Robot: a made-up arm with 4 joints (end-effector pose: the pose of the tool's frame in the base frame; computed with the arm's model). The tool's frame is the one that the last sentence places. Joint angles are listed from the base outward.
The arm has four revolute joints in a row. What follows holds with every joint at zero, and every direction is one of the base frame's. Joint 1 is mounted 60 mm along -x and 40 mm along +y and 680 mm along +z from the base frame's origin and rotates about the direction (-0.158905, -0.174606, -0.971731). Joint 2 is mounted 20 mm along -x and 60 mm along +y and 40 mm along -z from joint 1 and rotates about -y. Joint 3 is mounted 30 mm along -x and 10 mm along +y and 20 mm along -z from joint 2 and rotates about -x. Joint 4 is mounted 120 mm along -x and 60 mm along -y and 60 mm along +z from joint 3 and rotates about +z. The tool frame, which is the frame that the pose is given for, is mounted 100 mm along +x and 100 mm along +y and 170 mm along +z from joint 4; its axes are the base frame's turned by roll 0, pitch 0 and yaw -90 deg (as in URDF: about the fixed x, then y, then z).
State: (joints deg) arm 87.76 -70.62 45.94 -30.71
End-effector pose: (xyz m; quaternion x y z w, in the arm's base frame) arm 0.1646 -0.0550 0.7445 0.4530 -0.2795 0.8462 0.0254
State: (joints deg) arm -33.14 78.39 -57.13 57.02
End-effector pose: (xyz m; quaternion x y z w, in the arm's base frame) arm -0.2272 -0.1368 0.5067 0.6482 -0.2348 0.2523 0.6790
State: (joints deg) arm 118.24 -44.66 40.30 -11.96
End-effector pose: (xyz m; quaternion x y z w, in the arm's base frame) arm 0.1284 -0.0744 0.8058 0.2641 -0.2087 0.9132 0.2298
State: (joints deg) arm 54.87 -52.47 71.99 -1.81
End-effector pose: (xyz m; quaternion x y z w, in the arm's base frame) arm 0.1605 0.2460 0.6620 -0.6349 0.0835 -0.6524 0.4053
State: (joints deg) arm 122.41 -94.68 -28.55 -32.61
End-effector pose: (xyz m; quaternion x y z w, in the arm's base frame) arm -0.1944 -0.0596 0.6904 -0.2334 -0.5832 0.6039 0.4905
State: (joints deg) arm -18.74 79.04 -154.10 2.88
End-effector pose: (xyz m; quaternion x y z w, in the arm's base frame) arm 0.1175 0.0327 0.5343 0.5925 0.5181 0.4057 0.4646
